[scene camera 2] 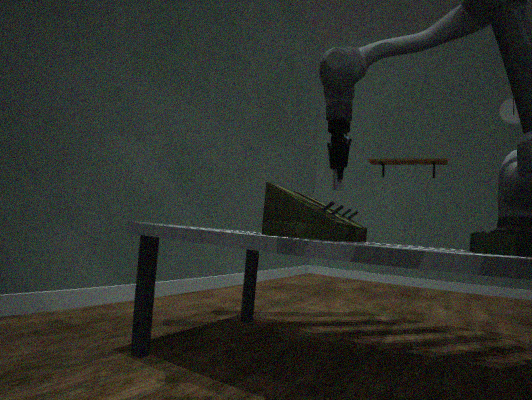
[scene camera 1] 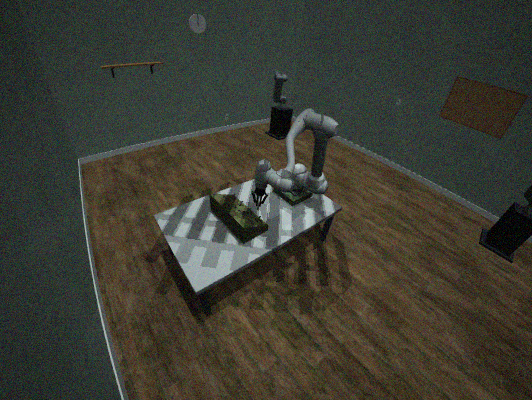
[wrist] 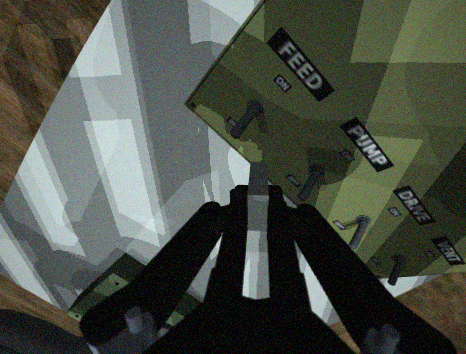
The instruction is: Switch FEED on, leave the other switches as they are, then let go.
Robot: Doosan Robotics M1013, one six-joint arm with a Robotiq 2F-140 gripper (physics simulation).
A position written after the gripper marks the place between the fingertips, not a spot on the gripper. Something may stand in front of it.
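Observation:
Gripper (scene camera 2: 337, 190), visible. Also visible: the gripper (wrist: 258, 175).

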